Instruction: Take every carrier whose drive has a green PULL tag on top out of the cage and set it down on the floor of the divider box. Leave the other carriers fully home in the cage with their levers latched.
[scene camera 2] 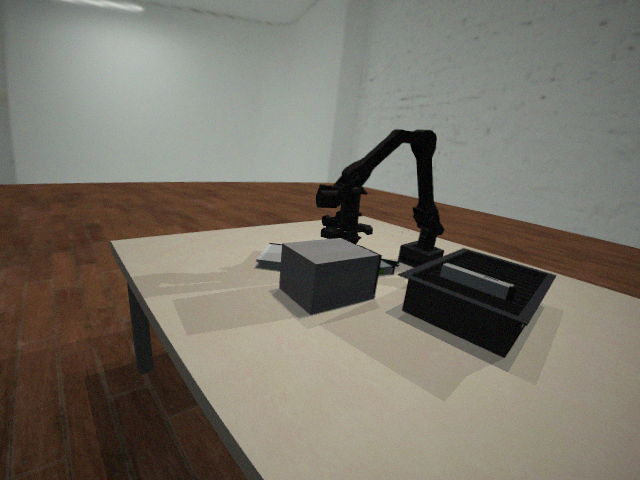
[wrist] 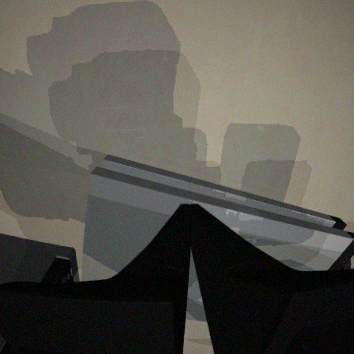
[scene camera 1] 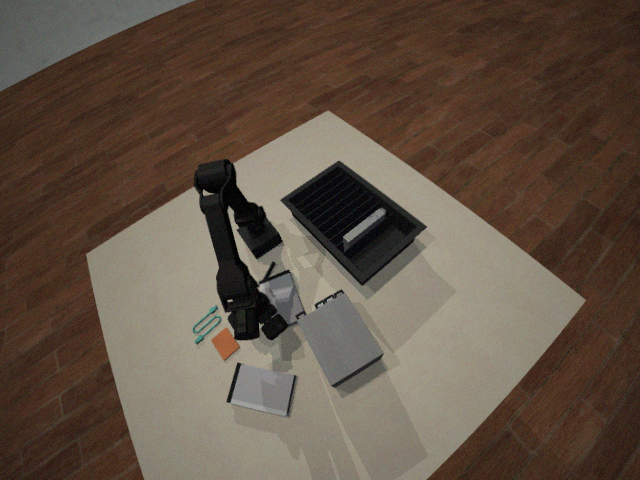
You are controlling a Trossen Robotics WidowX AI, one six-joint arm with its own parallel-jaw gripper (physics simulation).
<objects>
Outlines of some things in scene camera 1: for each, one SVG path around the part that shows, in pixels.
My gripper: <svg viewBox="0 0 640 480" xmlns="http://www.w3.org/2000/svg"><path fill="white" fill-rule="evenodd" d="M231 312L228 316L228 321L234 329L234 313ZM257 288L260 293L260 302L258 307L254 309L258 310L259 323L264 324L261 330L267 339L274 340L288 328L288 324L280 314L275 315L277 309L273 304L270 304L266 294L260 292Z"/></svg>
A silver flat unit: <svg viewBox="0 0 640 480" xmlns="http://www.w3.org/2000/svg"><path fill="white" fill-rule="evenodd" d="M237 363L227 402L288 416L296 375Z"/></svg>
</objects>
